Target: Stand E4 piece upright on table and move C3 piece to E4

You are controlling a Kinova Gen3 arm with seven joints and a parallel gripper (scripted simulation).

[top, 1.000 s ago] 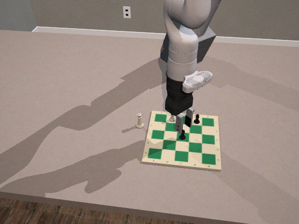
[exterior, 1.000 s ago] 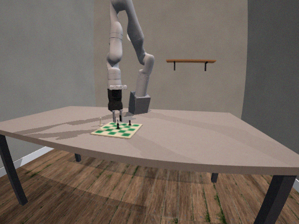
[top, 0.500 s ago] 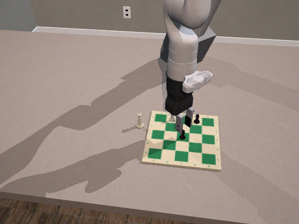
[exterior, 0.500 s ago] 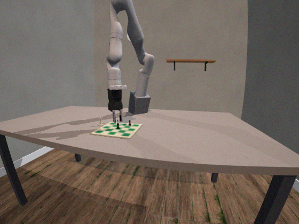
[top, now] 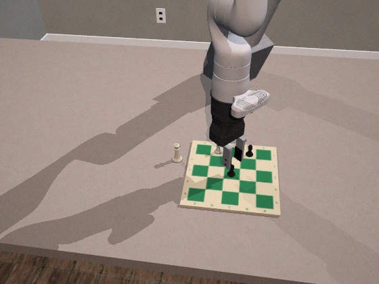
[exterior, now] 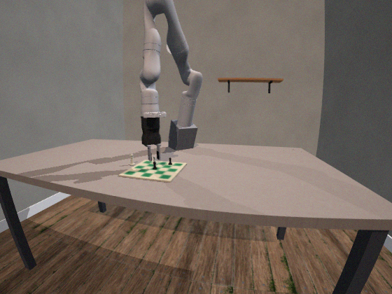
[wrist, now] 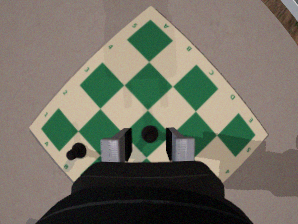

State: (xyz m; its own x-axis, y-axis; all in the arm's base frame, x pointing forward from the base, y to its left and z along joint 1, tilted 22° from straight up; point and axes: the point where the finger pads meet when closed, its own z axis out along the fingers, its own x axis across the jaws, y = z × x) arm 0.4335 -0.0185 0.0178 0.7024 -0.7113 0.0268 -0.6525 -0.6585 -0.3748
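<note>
The chessboard lies 6 cm below my hand. The rest, counted from my hand: white pawn (8 cm behind, 4 cm to the right, 4 cm below).
</note>
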